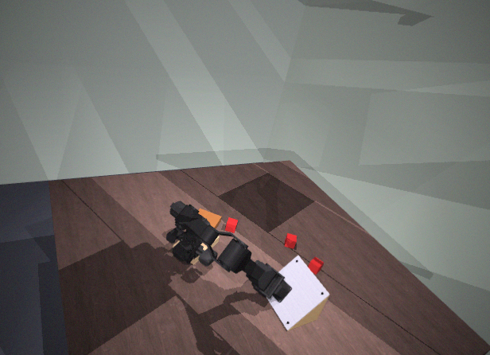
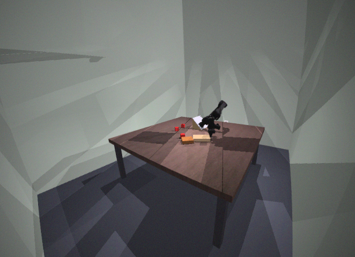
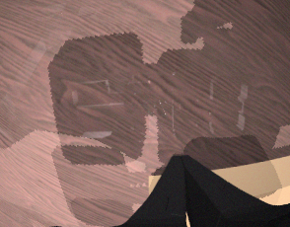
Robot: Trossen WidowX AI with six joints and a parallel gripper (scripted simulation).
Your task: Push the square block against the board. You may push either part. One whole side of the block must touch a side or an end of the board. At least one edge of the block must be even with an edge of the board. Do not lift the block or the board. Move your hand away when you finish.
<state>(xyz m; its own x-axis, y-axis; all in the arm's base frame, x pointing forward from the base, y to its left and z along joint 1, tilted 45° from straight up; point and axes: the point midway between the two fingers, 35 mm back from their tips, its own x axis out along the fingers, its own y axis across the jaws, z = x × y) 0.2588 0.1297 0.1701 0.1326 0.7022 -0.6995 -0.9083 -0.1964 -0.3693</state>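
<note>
The pale board lies 7 cm to the right of my gripper tip, 7 cm ahead of it and 1 cm above it. Also, from my gripper tip: square block 17 cm to the right, 17 cm ahead, 1 cm above.
</note>
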